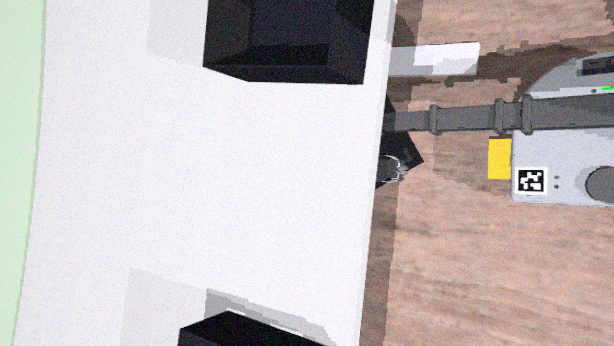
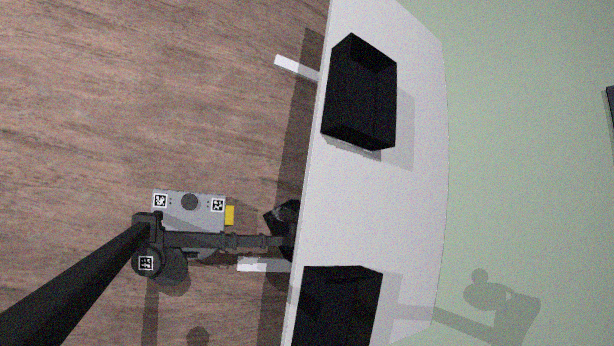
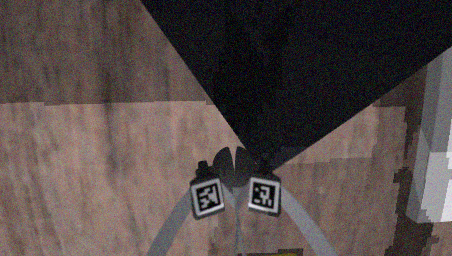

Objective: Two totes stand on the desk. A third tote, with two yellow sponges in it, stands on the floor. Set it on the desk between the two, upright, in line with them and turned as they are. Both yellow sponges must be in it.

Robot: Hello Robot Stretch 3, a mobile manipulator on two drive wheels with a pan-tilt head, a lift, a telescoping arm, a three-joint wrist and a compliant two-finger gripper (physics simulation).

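Two black totes [image 1: 283,38] [image 1: 240,333] [image 2: 359,93] [image 2: 336,305] stand on the white desk [image 1: 214,180] [image 2: 374,208] with a gap between them. The third black tote [image 1: 410,150] [image 2: 279,220] [image 3: 298,70] stands on the floor, mostly hidden under the desk's front edge and turned at an angle to it. My gripper [image 3: 233,164] [image 1: 393,168] is shut, with its fingertips right at the tote's near corner. One yellow sponge [image 1: 499,158] [image 2: 229,215] [image 3: 272,252] lies on the floor beside my base, outside the tote.
My telescoping arm [image 1: 472,118] [image 2: 225,239] reaches low from my base [image 1: 562,167] to the desk's edge. White desk legs [image 1: 433,58] [image 2: 296,68] [image 2: 262,265] [image 3: 435,158] stand on either side of the floor tote. A green wall lies behind the desk.
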